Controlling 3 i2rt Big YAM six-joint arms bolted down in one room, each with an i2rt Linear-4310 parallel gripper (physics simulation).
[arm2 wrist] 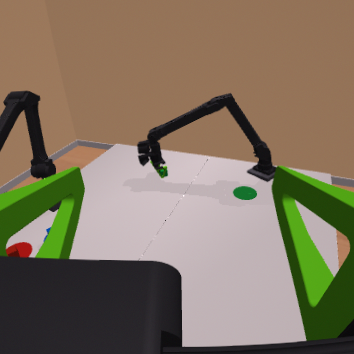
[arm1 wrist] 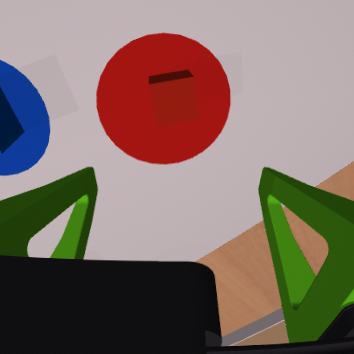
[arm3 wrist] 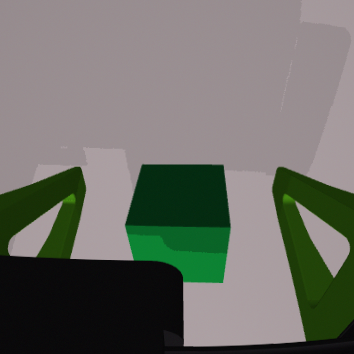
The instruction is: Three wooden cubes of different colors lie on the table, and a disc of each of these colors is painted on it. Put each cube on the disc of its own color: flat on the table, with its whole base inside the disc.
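The red cube (arm1 wrist: 176,101) sits flat on the red disc (arm1 wrist: 125,115) (arm2 wrist: 24,248), its whole base inside it. The blue cube (arm1 wrist: 7,122) sits on the blue disc (arm1 wrist: 37,122), partly cut off at the left of the arm1 wrist view. My arm1 gripper (arm1 wrist: 178,180) is open below the red disc in its view. The green cube (arm3 wrist: 178,215) (arm2 wrist: 163,172) stands between the open fingers of my arm3 gripper (arm3 wrist: 179,180), with gaps on both sides. The green disc (arm2 wrist: 245,193) is bare, near arm3's base. My arm2 gripper (arm2 wrist: 178,180) is open and high above the table.
Arm3 (arm2 wrist: 190,118) reaches over the far part of the table (arm2 wrist: 235,280) and casts a shadow on it. Another arm (arm2 wrist: 35,130) stands at the left of the arm2 wrist view. Wooden floor (arm1 wrist: 240,260) shows beyond the table edge in the arm1 wrist view.
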